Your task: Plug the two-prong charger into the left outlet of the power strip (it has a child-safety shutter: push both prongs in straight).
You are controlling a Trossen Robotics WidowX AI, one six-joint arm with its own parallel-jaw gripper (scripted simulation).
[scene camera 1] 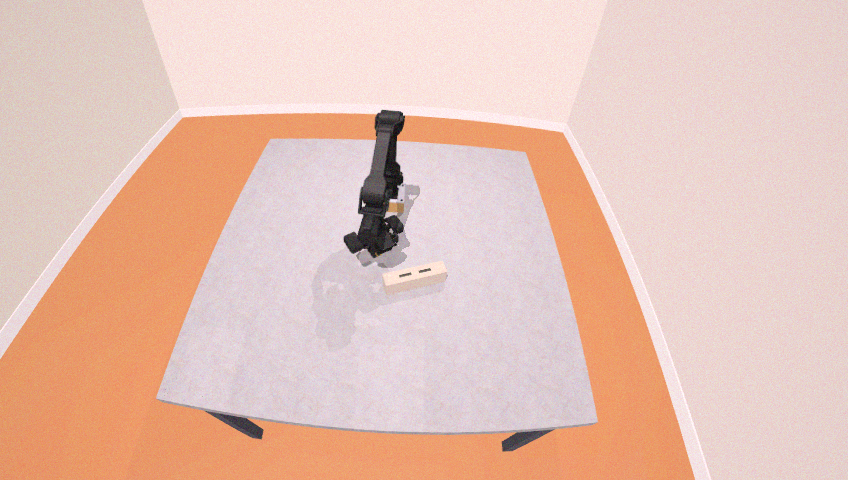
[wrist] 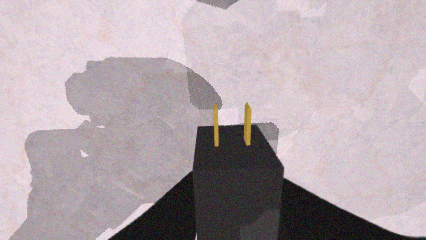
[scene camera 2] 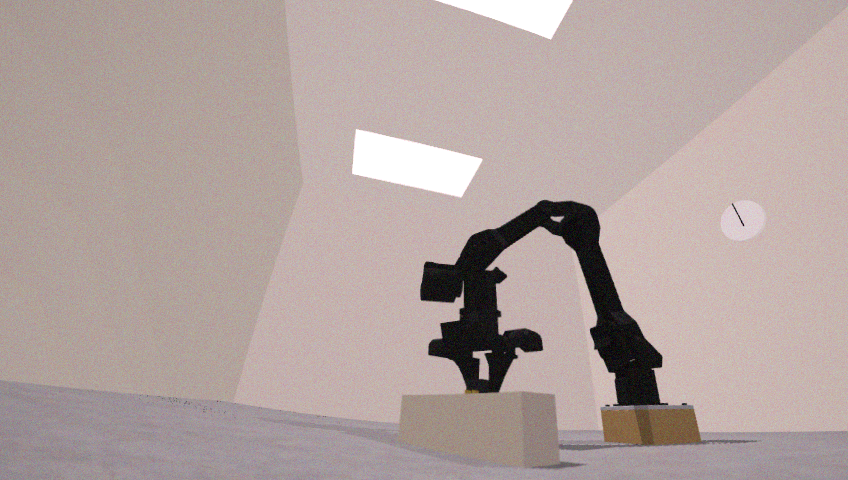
Labels:
my gripper: holds a black two-prong charger

